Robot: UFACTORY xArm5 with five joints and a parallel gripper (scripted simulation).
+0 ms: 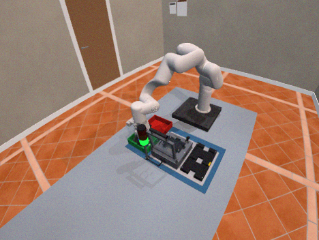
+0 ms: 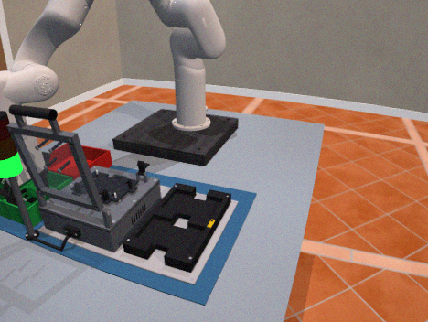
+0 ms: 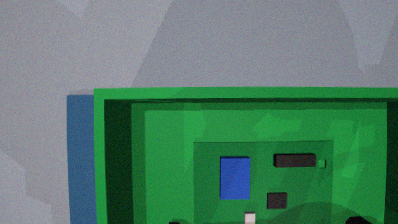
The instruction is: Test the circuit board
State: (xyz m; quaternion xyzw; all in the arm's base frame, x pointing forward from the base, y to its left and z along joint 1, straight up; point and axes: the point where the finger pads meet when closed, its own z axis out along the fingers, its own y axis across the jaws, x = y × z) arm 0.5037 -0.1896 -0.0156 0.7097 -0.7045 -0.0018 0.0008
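Now: the green bin right at my hand. Round my hand: red bin (150 mm behind); green circuit board (10 mm below); clear lid (200 mm to the left, 170 mm above, 70 mm ahead).
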